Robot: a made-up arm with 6 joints. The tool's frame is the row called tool.
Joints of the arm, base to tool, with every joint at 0 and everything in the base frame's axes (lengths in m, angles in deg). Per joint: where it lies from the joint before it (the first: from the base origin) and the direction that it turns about. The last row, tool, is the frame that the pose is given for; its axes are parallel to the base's.
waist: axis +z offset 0 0 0.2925
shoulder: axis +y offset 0 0 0
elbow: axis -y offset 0 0 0.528
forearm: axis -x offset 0 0 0
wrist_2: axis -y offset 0.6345 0 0
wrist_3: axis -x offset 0 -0.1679 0
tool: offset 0 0 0
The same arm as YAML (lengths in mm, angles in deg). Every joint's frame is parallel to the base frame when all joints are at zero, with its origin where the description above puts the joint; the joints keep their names.
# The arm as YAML. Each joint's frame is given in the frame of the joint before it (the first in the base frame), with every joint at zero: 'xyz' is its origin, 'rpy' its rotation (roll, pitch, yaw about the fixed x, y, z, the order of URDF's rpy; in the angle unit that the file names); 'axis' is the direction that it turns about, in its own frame. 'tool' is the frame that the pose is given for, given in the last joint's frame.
units:
  length: mm
  angle: deg
joints:
  - name: waist
    type: revolute
    origin:
      xyz: [0.0, 0.0, 292.5]
      rpy: [0.0, 0.0, 0.0]
    axis: [0.0, 0.0, 1.0]
  - name: shoulder
    type: revolute
    origin:
      xyz: [0.0, 0.0, 0.0]
      rpy: [0.0, 0.0, 0.0]
    axis: [0.0, 1.0, 0.0]
  - name: elbow
    type: revolute
    origin:
      xyz: [0.0, 0.0, 528.0]
      rpy: [0.0, 0.0, 0.0]
    axis: [0.0, -1.0, 0.0]
  - name: forearm
    type: revolute
    origin:
      xyz: [0.0, 0.0, 0.0]
      rpy: [0.0, 0.0, 0.0]
    axis: [-1.0, 0.0, 0.0]
  - name: wrist_2
    type: revolute
    origin:
      xyz: [634.5, 0.0, 0.0]
      rpy: [0.0, 0.0, 0.0]
    axis: [0.0, -1.0, 0.0]
  - name: wrist_3
    type: revolute
    origin:
      xyz: [0.0, -167.9, 0.0]
      rpy: [0.0, 0.0, 0.0]
    axis: [-1.0, 0.0, 0.0]
tool:
  origin:
    xyz: [0.0, 0.0, 0.0]
    rpy: [0.0, 0.0, 0.0]

